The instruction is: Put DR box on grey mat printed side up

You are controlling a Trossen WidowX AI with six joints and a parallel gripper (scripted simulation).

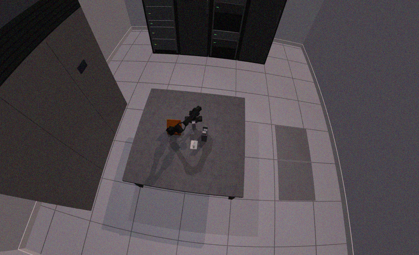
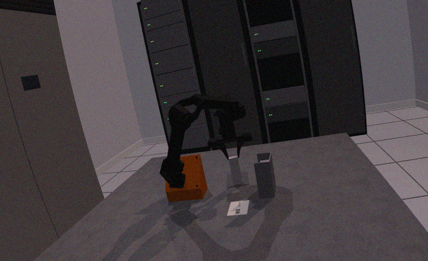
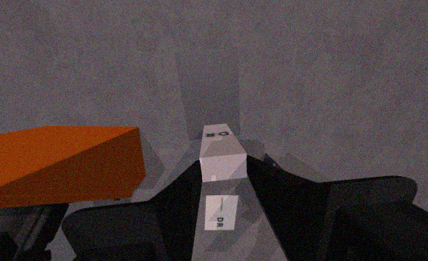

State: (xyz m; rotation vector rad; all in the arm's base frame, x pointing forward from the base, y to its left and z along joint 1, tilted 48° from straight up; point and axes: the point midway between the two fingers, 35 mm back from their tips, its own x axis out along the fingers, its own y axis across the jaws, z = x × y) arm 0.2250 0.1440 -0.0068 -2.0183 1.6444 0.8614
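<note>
Now: gripper tip 50 mm above the white box. Also, from my gripper tip: grey mat 10 mm behind, 60 mm to the left, 120 mm below.
</note>
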